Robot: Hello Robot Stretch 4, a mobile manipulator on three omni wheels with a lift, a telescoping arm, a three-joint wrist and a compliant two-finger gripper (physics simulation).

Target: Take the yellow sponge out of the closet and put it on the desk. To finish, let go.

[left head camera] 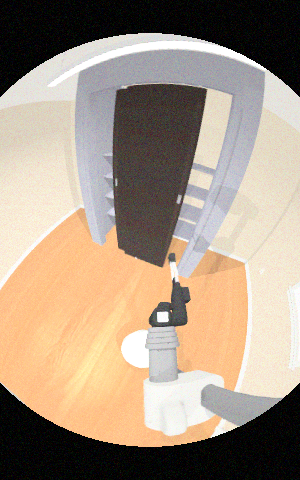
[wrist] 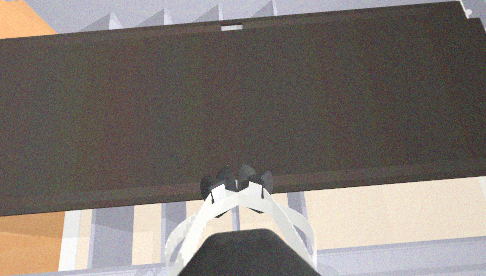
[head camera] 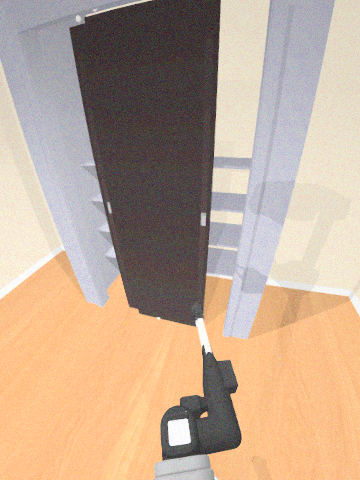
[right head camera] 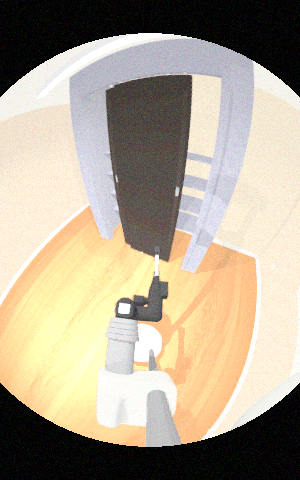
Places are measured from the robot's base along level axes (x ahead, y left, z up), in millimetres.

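Pixels of known places: gripper, fingertip midpoint: (left head camera: 170,254) (wrist: 236,180) (head camera: 196,306) (right head camera: 156,247); robot's base, origin of the base link: (left head camera: 141,347) (right head camera: 141,341).
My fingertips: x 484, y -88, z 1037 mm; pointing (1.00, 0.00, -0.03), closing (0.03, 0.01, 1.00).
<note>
For each thing: its top centre in the pictures, then the offset to it from my fingertips. "spot": a spot on its surface instead. Level surfaces: height alone.
- light handle, surface spot: (head camera: 203,219) (right head camera: 176,191) (left head camera: 178,198) spot: dx +610, dy -162, dz -2 mm
- closet's left post, surface spot: (head camera: 75,240) spot: dx +945, dy +776, dz -266 mm
- wooden floor, its level: dz -1065 mm
The closet (head camera: 285,150) (left head camera: 245,145) (right head camera: 235,125) has a pale lilac frame. A dark sliding door panel (head camera: 150,150) (left head camera: 155,165) (right head camera: 147,160) (wrist: 250,100) covers its middle. Shelves show through gaps on both sides. A light handle (head camera: 203,219) (left head camera: 179,199) (right head camera: 177,191) is on the panel's right edge; another handle (head camera: 109,207) (wrist: 231,27) is on its left edge. My gripper (head camera: 197,311) (left head camera: 172,257) (right head camera: 157,249) (wrist: 236,180) is shut, its tips together and empty. In the wrist view it overlaps the panel's right edge; contact cannot be told. The yellow sponge and the desk do not show.
The right-hand gap shows shelves (head camera: 227,201) (wrist: 112,235) and the cream back wall. The closet's left post (head camera: 75,240) and right post meet the wooden floor (head camera: 90,380). A side wall (left head camera: 275,220) stands to the right, and a white round shape (left head camera: 136,349) (right head camera: 148,343) is beside my arm.
</note>
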